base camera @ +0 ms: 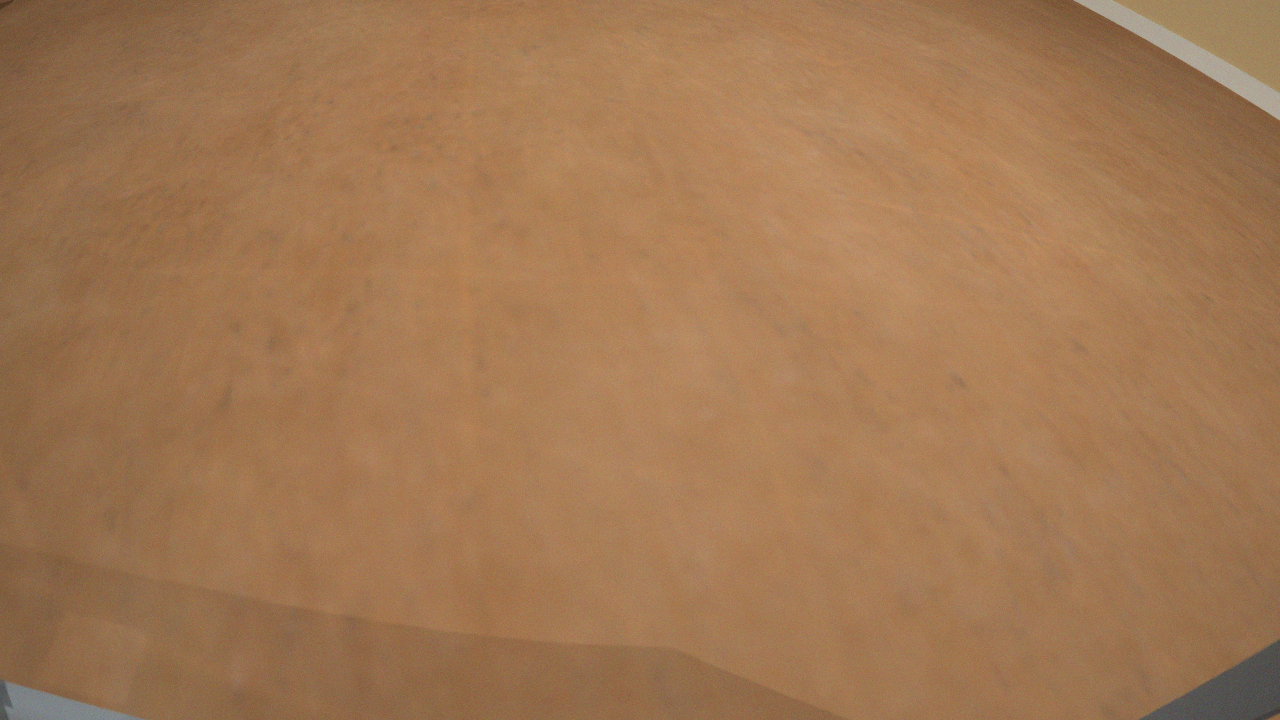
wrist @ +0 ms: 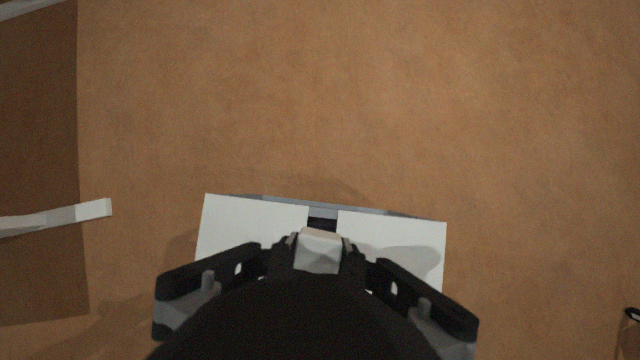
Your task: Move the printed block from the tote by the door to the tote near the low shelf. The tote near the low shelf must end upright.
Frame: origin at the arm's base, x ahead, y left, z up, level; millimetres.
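Seen in the pictures: gripper, fingertip midpoint: (wrist: pixel 318 244).
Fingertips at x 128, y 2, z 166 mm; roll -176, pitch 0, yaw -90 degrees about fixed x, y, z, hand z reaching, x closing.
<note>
Offsets run from my fingertips to a thing's top centre. "spot": to the spot under its first point.
The printed block @(3 mm back, 0 mm left, 22 mm up) (wrist: pixel 318 255) is pale, whitish and small in the lower middle of the wrist view. My gripper (wrist: pixel 318 244) is shut on it, with a dark finger against each side. The block is held over the white top of the robot's own base; its lower part is hidden by the dark gripper body. Neither the tote by the door nor the tote near the low shelf shows in either view.
The base's white top panel (wrist: pixel 252 220) lies below the gripper. A white wall end @(spot: 150 mm back, 1016 mm left, 537 mm down) (wrist: pixel 92 211) juts in at the left, beside a shaded floor strip. A small black object @(spot: 302 mm back, 1364 mm right, 537 mm down) (wrist: pixel 633 314) shows at the right edge. A white baseboard (base camera: pixel 1181 59) crosses the base view's upper right corner.
</note>
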